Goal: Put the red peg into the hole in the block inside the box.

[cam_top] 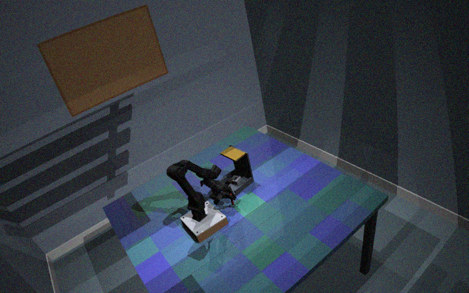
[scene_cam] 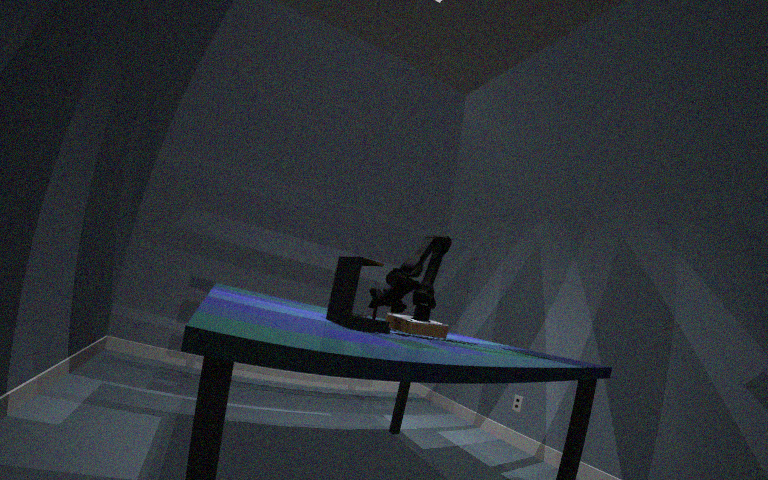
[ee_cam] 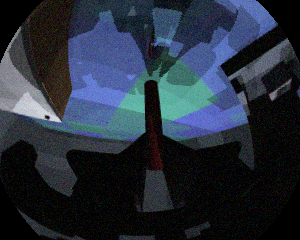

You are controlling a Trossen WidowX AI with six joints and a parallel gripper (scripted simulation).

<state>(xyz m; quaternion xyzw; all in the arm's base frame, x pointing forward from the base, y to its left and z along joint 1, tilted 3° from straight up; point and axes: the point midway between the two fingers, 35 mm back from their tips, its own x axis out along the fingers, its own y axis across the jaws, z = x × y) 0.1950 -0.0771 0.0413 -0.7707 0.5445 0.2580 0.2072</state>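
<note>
My gripper tip is now 19 cm short of the orange roof, 15 cm to the right of it and 15 cm below it. From my gripper tip the other things lie so: red peg: 3 cm to the left, 1 cm below, 1 cm behind.
</note>
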